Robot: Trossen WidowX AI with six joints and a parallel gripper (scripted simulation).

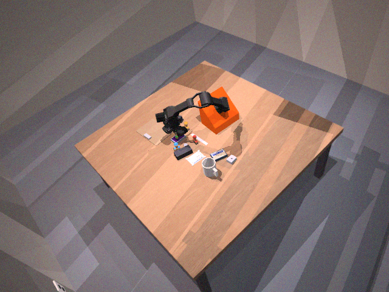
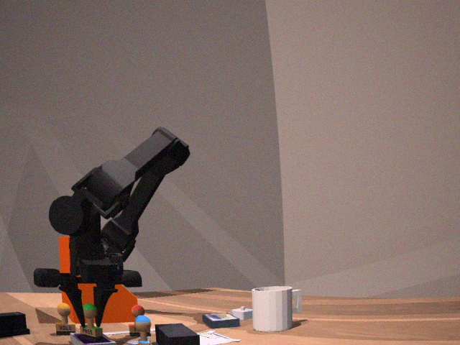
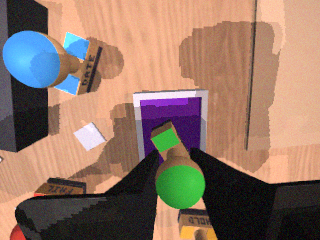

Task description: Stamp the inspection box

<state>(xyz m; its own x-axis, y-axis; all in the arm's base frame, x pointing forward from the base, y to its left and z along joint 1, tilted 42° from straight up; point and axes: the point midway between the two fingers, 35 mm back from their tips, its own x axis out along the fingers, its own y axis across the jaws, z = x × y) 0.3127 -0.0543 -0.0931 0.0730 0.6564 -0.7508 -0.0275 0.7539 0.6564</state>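
Right now my gripper tip is right at the green stamp. From my gripper tip the other things lie so: ink pad (3 cm below); then blue date stamp (7 cm ahead, 7 cm to the left, 2 cm below); then yellow hold stamp (10 cm behind, 3 cm to the right, 2 cm below).
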